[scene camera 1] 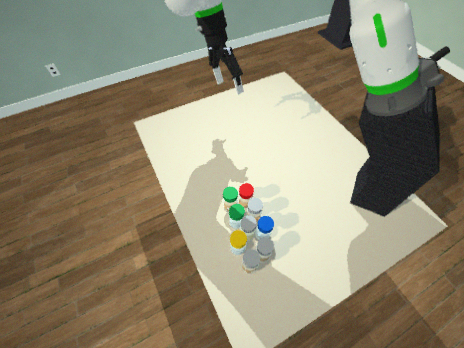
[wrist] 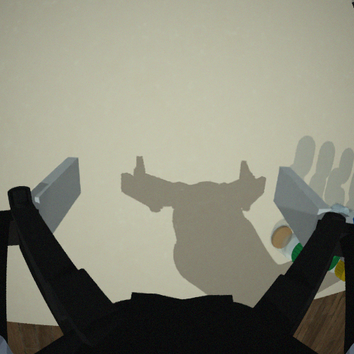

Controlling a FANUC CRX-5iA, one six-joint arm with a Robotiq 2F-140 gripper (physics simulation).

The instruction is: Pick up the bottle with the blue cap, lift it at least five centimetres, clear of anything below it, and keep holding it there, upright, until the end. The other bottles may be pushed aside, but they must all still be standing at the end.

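Frame: origin at the arm's base, x back, y up, z left, level; centimetres.
Seen in the pictures: gripper, fingertip midpoint: (scene camera 1: 230, 87); arm's base, origin of the base link: (scene camera 1: 395, 99).
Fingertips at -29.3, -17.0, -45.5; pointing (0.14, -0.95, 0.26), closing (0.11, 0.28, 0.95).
Observation:
Pixels of each thing's top centre, then the offset from my fingertips to it, as dx, dy, dz. Level surfaces: height alone.
- bottle with the blue cap, middle of its top: (scene camera 1: 266, 223) -12.1, -16.4, +50.2
- pale mat, its level: dy -26.9
- red cap, middle of its top: (scene camera 1: 246, 189) -11.5, -16.4, +35.7
- yellow cap, middle of its top: (scene camera 1: 238, 238) -22.8, -16.4, +50.5
- pale cap, middle of its top: (scene camera 1: 255, 204) -11.7, -16.4, +42.5
- grey cap, middle of its top: (scene camera 1: 251, 257) -22.1, -16.4, +58.0
The bottle with the blue cap (scene camera 1: 265, 224) stands upright on the pale mat (scene camera 1: 310, 165) (wrist: 175, 75), on the right side of a tight group of bottles in the scene view. A grey-capped bottle (scene camera 1: 248, 224) is close on its left and another grey-capped bottle (scene camera 1: 265, 247) is close below it in that view. My gripper (scene camera 1: 228, 82) (wrist: 178, 179) is open and empty. It hangs high above the far part of the mat, well away from the bottles. In the wrist view the bottles show partly at the lower right, behind the right finger; the blue cap cannot be made out clearly.
Other upright bottles have a red cap (scene camera 1: 246, 191), green caps (scene camera 1: 230, 194) (scene camera 1: 236, 212), a yellow cap (scene camera 1: 238, 240) (wrist: 341, 270), a pale cap (scene camera 1: 255, 206) and a grey cap (scene camera 1: 251, 260). The black robot base (scene camera 1: 400, 150) stands at the mat's right edge.

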